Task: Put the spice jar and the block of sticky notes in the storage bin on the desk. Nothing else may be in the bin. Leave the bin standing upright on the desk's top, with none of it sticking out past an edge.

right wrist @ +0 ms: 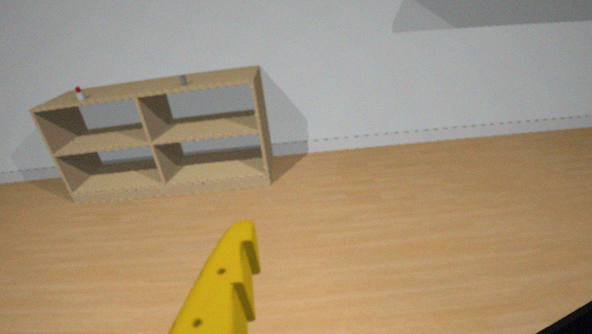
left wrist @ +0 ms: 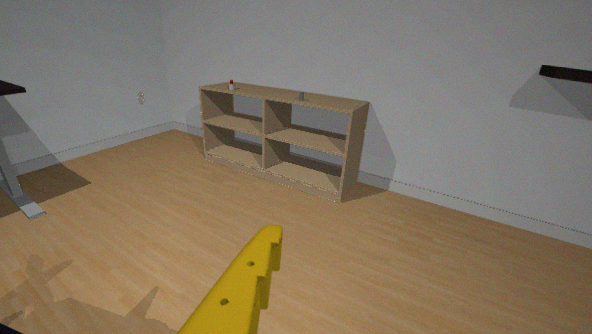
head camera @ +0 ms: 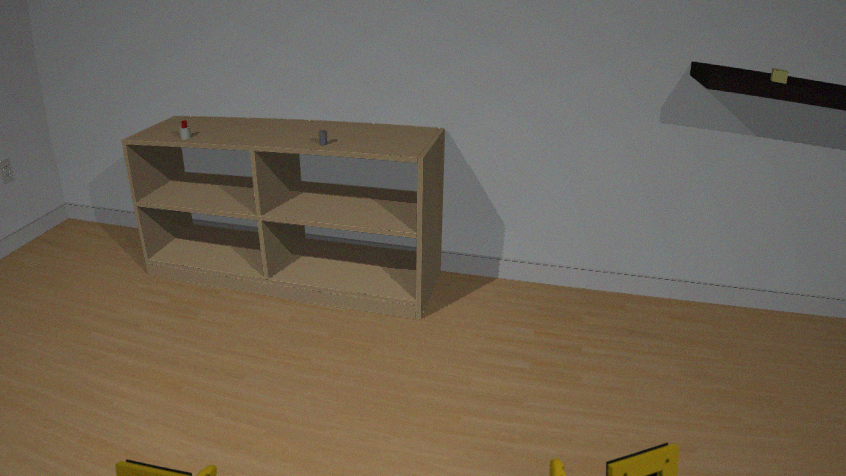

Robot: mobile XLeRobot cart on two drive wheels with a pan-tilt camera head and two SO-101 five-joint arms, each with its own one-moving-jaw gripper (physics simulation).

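Places are measured from the left arm's base along level axes (x ahead, y left, z up), in centimetres.
Pixels of known places: left hand, tool point: (left wrist: 281, 242) (head camera: 559, 464); right hand, tool point: (right wrist: 255, 239) (head camera: 214, 472).
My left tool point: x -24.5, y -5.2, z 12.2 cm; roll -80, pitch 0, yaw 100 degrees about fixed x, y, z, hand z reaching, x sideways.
Note:
Ahead of a thing's pixels: the offset from my left tool point to its top centre. "spot": to the spot under its first point.
A small white jar with a red lid @[dx -179.8, dy -84.5, dz -22.1 cm] (head camera: 185, 131) (left wrist: 231, 86) (right wrist: 79, 94), seemingly the spice jar, stands at the left on top of the wooden shelf unit @[spot: dx -161.5, dy +7.5, dz -58.7 cm] (head camera: 431, 224) (left wrist: 354, 155) (right wrist: 265, 130). A small pale yellow block @[dx -129.3, dy +115.2, dz +9.1 cm] (head camera: 779, 75), seemingly the sticky notes, sits on the dark wall shelf @[spot: dx -130.0, dy +95.6, dz +3.9 cm] (head camera: 727, 80) (left wrist: 567, 73). The storage bin does not show. My left gripper (head camera: 644, 464) (left wrist: 272, 237) and right gripper (head camera: 153, 469) (right wrist: 245, 229) are fully open and empty, with one notched jaw in each wrist view. Both are far from the jar and the block.
A small grey cylinder @[dx -163.7, dy -29.7, dz -23.7 cm] (head camera: 323, 137) (left wrist: 301, 96) (right wrist: 183, 80) stands on the shelf unit right of the jar. At the left edge of the left wrist view are a dark tabletop corner @[spot: dx -85.7, dy -159.5, dz -18.0 cm] (left wrist: 11, 89), possibly the desk's, and a grey leg foot (left wrist: 31, 208). Walls stand behind.

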